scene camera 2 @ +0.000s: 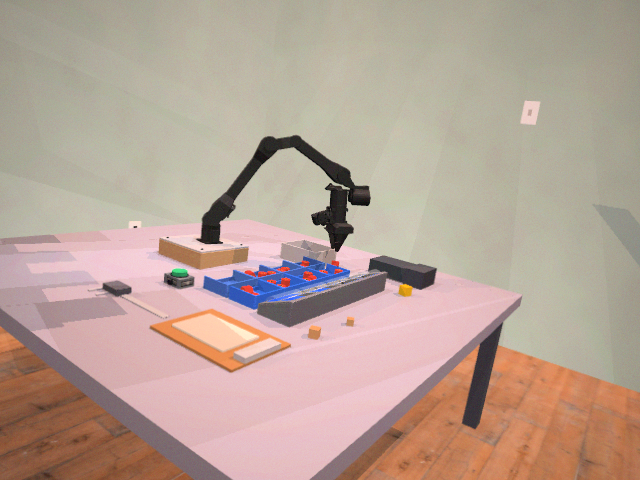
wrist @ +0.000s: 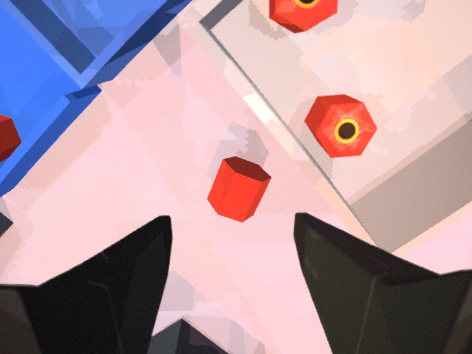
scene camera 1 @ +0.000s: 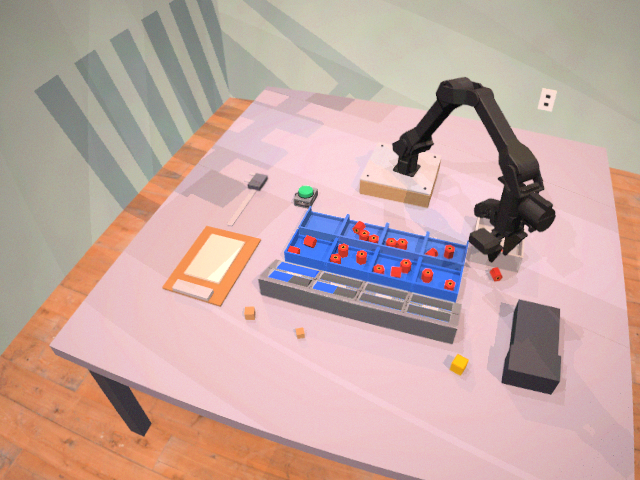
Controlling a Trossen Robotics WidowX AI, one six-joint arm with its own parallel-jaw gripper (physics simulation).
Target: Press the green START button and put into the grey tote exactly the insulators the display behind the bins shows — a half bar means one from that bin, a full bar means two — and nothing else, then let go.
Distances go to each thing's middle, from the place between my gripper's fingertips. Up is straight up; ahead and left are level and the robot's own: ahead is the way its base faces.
Scene:
Now: hand 10 cm past the grey tote (scene camera 1: 512, 261), 4 cm above it and 2 cm to the left of it. The rest, counted from my hand: black box (scene camera 1: 532, 362) 18 cm ahead, 15 cm to the left, 4 cm below.

